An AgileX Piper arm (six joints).
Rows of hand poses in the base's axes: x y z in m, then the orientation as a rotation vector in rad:
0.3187, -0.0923, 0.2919, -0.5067, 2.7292, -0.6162
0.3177, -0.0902, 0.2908, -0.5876, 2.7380, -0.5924
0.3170, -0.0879, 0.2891, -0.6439, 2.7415, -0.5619
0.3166, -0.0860, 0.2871, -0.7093, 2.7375, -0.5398
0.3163, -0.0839, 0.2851, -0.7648, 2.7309, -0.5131
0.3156, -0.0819, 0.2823, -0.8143, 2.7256, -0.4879
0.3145, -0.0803, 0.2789, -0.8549, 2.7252, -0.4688
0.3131, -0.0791, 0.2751, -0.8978, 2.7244, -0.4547
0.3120, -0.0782, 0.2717, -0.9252, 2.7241, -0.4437
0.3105, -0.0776, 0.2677, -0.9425, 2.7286, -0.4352
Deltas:
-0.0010, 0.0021, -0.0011, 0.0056, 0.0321, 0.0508
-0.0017, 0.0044, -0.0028, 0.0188, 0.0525, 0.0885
-0.0021, 0.0063, -0.0048, 0.0248, 0.0707, 0.1325
-0.0024, 0.0084, -0.0068, 0.0351, 0.0841, 0.1717
-0.0031, 0.0104, -0.0096, 0.0450, 0.0976, 0.2064
-0.0042, 0.0120, -0.0130, 0.0519, 0.1128, 0.2329
-0.0056, 0.0132, -0.0168, 0.0548, 0.1293, 0.2599
-0.0067, 0.0141, -0.0202, 0.0580, 0.1403, 0.2772
-0.0082, 0.0147, -0.0242, 0.0609, 0.1515, 0.2865

